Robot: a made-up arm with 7 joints. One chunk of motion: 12 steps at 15 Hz.
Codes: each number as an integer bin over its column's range. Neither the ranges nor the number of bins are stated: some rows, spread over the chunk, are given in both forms.
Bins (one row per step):
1: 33 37 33 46 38 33
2: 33 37 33 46 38 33
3: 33 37 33 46 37 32
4: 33 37 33 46 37 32
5: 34 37 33 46 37 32
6: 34 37 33 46 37 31
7: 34 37 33 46 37 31
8: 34 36 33 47 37 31
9: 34 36 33 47 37 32
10: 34 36 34 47 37 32
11: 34 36 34 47 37 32
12: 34 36 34 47 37 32
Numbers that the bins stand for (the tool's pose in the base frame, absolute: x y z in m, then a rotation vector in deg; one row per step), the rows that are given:
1: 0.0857 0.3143 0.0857 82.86 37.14 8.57
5: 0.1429 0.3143 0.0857 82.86 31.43 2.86
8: 0.1429 0.2571 0.0857 88.57 31.43 -2.86
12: 0.1429 0.2571 0.1429 88.57 31.43 2.86
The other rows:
2: 0.0857 0.3143 0.0857 82.86 37.14 8.57
3: 0.0857 0.3143 0.0857 82.86 31.43 2.86
4: 0.0857 0.3143 0.0857 82.86 31.43 2.86
6: 0.1429 0.3143 0.0857 82.86 31.43 -2.86
7: 0.1429 0.3143 0.0857 82.86 31.43 -2.86
9: 0.1429 0.2571 0.0857 88.57 31.43 2.86
10: 0.1429 0.2571 0.1429 88.57 31.43 2.86
11: 0.1429 0.2571 0.1429 88.57 31.43 2.86

